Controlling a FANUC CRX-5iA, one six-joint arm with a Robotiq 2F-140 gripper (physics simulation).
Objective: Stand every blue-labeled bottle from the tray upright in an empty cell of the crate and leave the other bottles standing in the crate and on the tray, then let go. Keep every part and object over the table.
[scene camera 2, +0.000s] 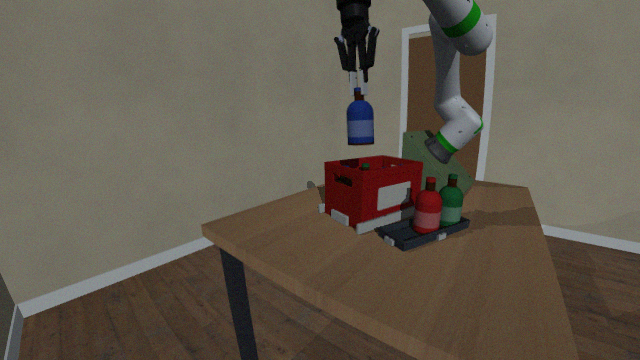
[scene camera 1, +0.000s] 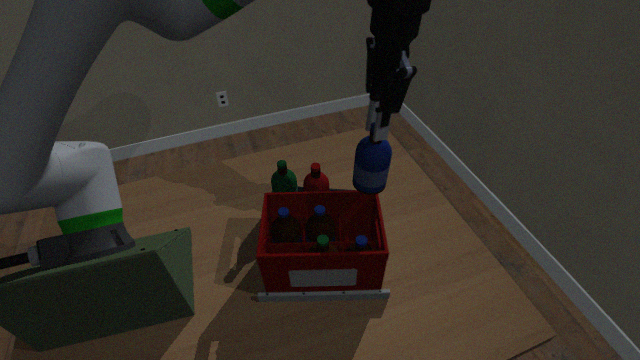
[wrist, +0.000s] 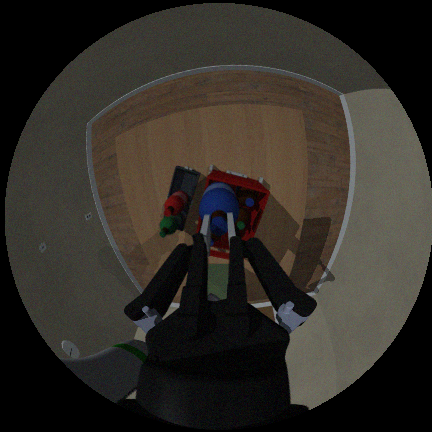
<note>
The pictures show: my gripper, a red bottle, a green bottle and a blue bottle.
My gripper is seen too in scene camera 2 and in the wrist view.
</note>
